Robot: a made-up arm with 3 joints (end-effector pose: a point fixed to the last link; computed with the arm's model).
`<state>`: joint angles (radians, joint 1 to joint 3).
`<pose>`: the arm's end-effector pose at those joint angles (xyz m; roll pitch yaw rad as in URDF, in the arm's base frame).
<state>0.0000 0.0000 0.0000</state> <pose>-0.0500 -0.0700 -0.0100 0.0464 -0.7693 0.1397</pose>
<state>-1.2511 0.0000 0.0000</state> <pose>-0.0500 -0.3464 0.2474 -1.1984 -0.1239 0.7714</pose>
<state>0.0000 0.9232 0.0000</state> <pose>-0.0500 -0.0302 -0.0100 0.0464 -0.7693 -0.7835</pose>
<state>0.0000 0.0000 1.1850</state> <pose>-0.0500 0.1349 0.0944 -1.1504 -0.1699 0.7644</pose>
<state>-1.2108 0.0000 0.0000</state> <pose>-0.0500 -0.3436 0.2347 -1.1692 -0.1520 0.7674</pose>
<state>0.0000 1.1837 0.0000</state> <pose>-0.0436 -0.0205 -0.0100 0.0464 -0.7693 -1.0440</pose>
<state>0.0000 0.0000 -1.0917</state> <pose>-0.0500 -0.0617 -0.2236 1.3451 -0.4219 -0.6765</pose>
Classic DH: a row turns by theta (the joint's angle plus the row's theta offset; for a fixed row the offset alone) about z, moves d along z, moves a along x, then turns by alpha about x. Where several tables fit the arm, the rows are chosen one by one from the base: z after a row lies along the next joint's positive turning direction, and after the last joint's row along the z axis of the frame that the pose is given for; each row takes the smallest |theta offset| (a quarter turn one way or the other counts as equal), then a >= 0, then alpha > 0; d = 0 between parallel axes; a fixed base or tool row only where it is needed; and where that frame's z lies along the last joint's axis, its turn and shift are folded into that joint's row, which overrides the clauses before.
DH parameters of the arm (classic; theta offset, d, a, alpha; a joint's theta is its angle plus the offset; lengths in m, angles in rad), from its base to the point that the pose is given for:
base (fixed): -1.5708 0.31 0.03 -1.5708
joint 1: 0 -0.01 0.02 -1.5708
joint 2: 0 0.42 -0.16 -1.5708
joint 3: -0.1963 -0.0841 0.157 -0.8208
tool (fixed): 1.8068 0.182 0 0

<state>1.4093 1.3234 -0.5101</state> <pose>-0.0643 0.3863 0.2498 0.6219 0.6897 -1.6622</pose>
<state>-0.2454 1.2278 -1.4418</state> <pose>0.0121 -0.1429 -0.2654 1.7287 -0.4128 -2.0206</pose>
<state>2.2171 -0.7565 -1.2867</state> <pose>-0.0484 0.4434 0.6201 -2.5788 0.1575 -0.2520</pose>
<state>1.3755 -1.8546 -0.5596</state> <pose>0.0450 0.3838 0.1817 -2.5342 -1.0609 -1.4188</pose>
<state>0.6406 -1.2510 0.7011</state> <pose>-0.1051 0.0815 0.1093 -1.1574 -1.0690 2.1791</pose>
